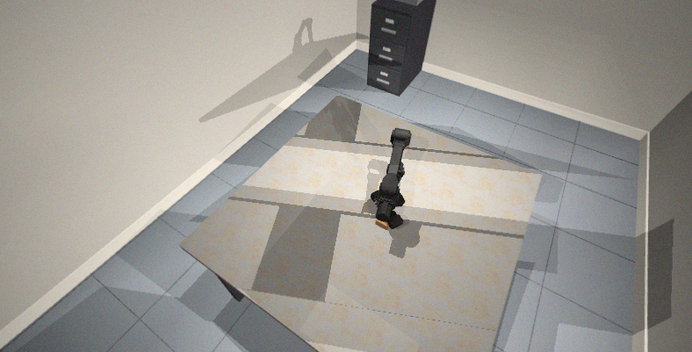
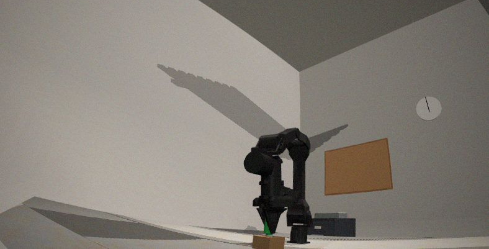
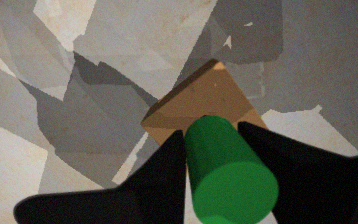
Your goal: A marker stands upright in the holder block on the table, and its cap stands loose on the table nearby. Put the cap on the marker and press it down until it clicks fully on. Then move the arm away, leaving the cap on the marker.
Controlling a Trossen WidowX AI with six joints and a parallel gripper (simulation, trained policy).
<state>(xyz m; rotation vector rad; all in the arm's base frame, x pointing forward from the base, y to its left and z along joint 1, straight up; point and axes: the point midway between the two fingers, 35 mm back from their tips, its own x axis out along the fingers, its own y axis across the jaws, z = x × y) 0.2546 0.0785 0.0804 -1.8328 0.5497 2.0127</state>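
My gripper tip is now 2 cm below the green cap. From my gripper tip the other things lie so: holder block: 3 cm below.
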